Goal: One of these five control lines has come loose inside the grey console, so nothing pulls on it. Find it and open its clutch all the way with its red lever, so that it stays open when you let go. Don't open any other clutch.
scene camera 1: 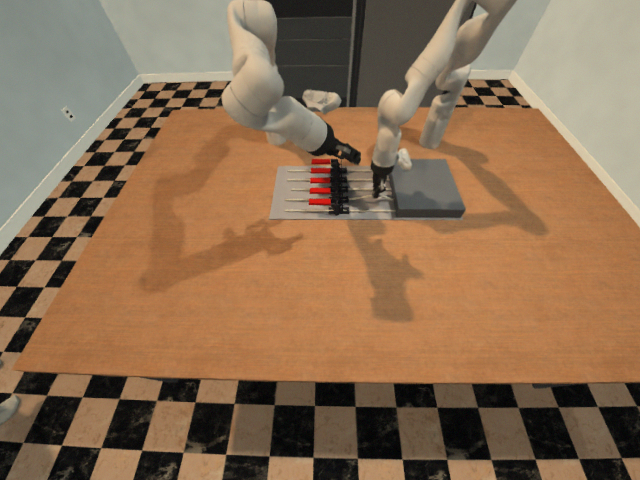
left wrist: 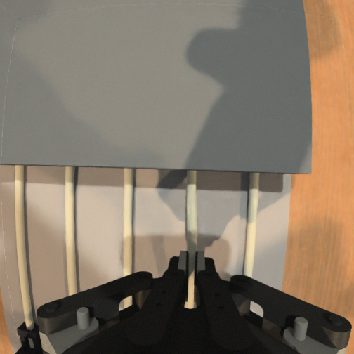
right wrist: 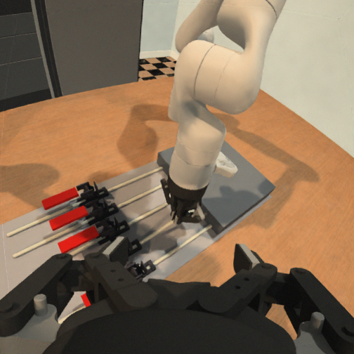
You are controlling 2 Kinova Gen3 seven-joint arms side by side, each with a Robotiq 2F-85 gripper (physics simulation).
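Places are measured from the left arm's base along level axes (x ahead, y left, z up), in millimetres.
Pixels of known places: left gripper, fingertip midpoint: [scene camera 1: 374,196]; right gripper, fingertip midpoint: [scene camera 1: 344,156]; left arm's base, origin of the base link: [scene camera 1: 428,142]; right arm's base, origin of the base link: [scene camera 1: 277,139].
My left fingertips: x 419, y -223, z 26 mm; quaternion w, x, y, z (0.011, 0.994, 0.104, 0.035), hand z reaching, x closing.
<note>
Ahead of a thing's pixels: the offset from my left fingertips to its middle. "spot": to the spot under its first point. Level surfaces: height alone.
Five pale control lines run from black clutches @(spot: dx +12, dy -138, dz +30 mm) [scene camera 1: 338,188] [right wrist: 111,227] into the grey console @(dx -91, dy +178, dz +0 mm) [scene camera 1: 429,188] [left wrist: 125,90] [right wrist: 245,187]. Several red levers @(dx -22, dy -191, dz +6 mm) [scene camera 1: 320,180] [right wrist: 69,218] lie low over the lines, pointing left in the scene view. My left gripper [scene camera 1: 378,195] [left wrist: 191,261] [right wrist: 175,220] is shut on the control line [left wrist: 191,215] second from the right in the left wrist view, close to the console's edge. My right gripper [scene camera 1: 356,156] [right wrist: 180,251] is open and empty, above the far side of the clutch row. The line ends inside the console are hidden.
The grey base plate @(dx -4, dy -290, dz -24 mm) [scene camera 1: 281,193] [left wrist: 270,250] [right wrist: 20,230] lies under the clutches and lines on the wooden table @(dz -25 mm) [scene camera 1: 310,310] [left wrist: 325,200] [right wrist: 90,120]. The outermost line [left wrist: 252,215] runs beside the left fingers. The left arm rises close beside the console.
</note>
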